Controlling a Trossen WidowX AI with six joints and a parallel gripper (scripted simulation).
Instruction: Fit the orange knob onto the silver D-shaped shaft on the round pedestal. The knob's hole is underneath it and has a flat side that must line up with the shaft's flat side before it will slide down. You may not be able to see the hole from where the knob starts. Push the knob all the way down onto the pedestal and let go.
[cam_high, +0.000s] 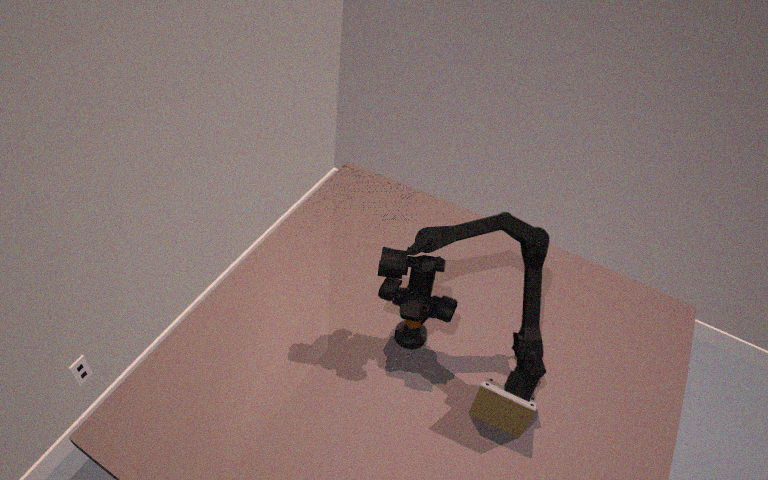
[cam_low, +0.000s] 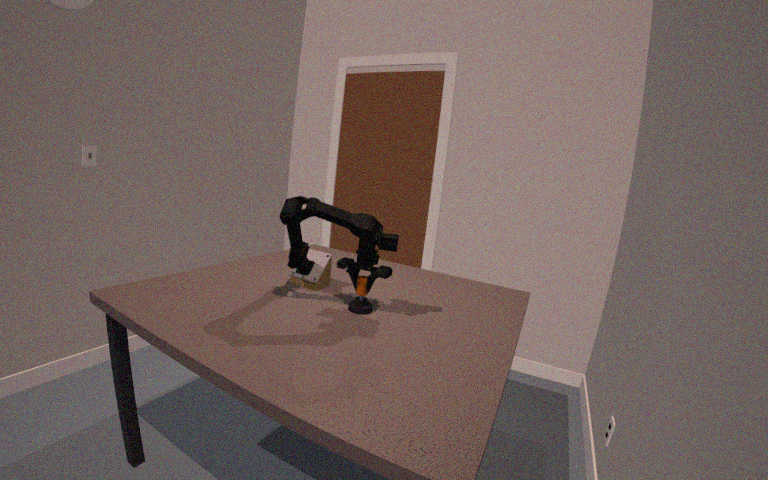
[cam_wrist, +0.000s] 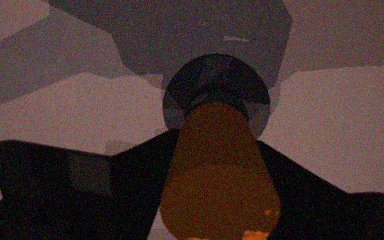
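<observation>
Right now the round pedestal is 40 mm below my gripper tip. From my gripper tip the other things lie so: orange knob: 30 mm above.
</observation>
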